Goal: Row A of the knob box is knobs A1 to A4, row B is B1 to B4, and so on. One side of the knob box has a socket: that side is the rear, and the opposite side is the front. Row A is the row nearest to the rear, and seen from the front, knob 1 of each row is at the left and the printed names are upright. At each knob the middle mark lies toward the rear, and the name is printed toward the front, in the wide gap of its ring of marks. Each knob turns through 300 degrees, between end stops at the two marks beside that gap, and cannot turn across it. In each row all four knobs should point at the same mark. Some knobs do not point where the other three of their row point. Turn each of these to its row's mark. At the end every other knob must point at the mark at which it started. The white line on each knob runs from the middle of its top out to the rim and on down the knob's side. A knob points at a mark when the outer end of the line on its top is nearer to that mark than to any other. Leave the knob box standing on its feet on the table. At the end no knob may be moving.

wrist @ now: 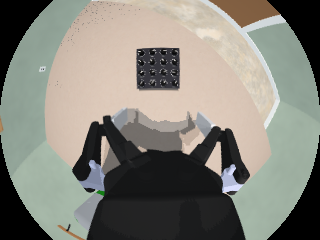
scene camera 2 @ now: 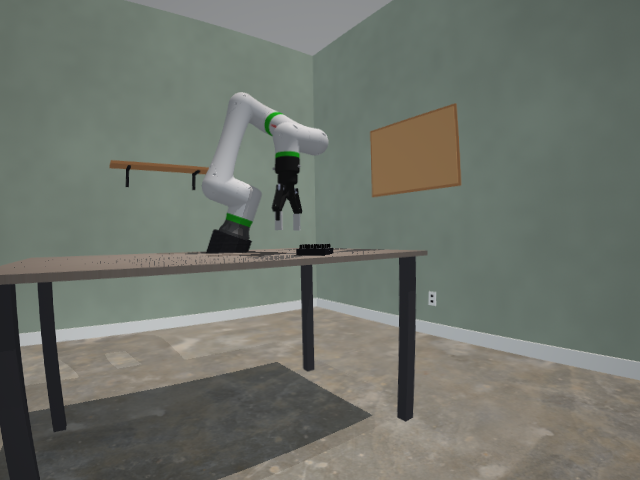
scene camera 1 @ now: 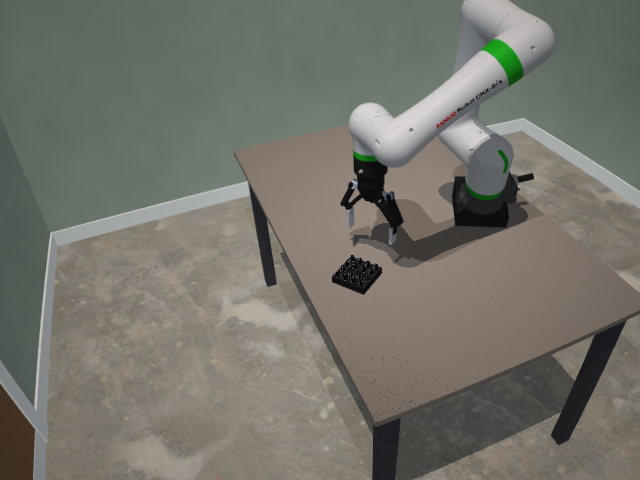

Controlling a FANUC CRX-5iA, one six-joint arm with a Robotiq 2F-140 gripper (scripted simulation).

Labels:
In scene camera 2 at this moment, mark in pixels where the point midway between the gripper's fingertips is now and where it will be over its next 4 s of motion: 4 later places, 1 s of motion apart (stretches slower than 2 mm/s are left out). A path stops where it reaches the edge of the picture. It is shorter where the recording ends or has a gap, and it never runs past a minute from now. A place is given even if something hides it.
My gripper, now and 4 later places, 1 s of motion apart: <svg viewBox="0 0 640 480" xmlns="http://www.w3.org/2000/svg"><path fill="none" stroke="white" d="M288 230L296 228L306 226L317 225L326 224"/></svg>

